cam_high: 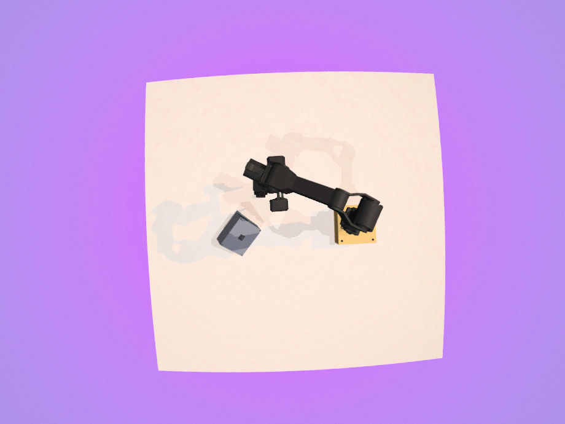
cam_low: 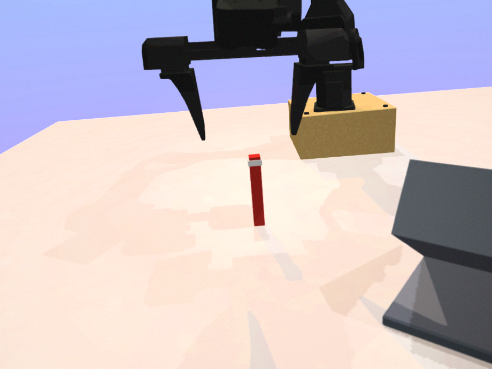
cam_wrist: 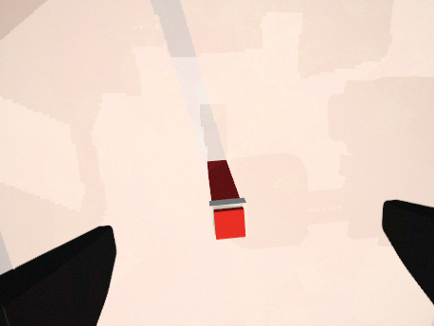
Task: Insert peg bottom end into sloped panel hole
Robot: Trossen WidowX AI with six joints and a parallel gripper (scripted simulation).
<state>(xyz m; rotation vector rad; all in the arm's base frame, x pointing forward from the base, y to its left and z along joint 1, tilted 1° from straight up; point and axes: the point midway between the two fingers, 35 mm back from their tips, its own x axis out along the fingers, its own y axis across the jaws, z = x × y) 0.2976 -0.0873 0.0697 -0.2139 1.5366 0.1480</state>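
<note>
The red peg lies 50 mm below my gripper tip and 10 mm behind it. Also, from my gripper tip: grey sloped panel 210 mm to the left, 120 mm ahead, 40 mm below.
</note>
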